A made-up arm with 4 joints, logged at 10 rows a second.
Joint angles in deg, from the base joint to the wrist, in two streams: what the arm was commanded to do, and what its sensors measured. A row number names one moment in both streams.
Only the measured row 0 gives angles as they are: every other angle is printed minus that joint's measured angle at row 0.
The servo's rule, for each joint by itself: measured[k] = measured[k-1] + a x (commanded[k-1-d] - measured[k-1]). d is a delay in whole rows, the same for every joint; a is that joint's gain. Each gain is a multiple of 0.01, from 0.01 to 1. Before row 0 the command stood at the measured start. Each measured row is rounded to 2 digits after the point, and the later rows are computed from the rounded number. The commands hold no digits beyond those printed.
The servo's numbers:
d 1
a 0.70 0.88 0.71 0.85
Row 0, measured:
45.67, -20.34, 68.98, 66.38
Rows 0 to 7, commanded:
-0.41, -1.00, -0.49, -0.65
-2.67, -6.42, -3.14, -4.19
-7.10, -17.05, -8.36, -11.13
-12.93, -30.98, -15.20, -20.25
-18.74, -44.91, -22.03, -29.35
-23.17, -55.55, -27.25, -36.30
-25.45, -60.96, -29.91, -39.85
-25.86, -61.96, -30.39, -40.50
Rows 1 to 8, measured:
0.00, 0.00, 0.00, 0.00
-0.29, -0.88, -0.35, -0.55
-1.96, -5.76, -2.33, -3.64
-5.56, -15.70, -6.61, -10.01
-10.72, -29.15, -12.71, -18.71
-16.33, -43.02, -19.33, -27.75
-21.12, -54.05, -24.95, -35.02
-24.15, -60.13, -28.47, -39.13

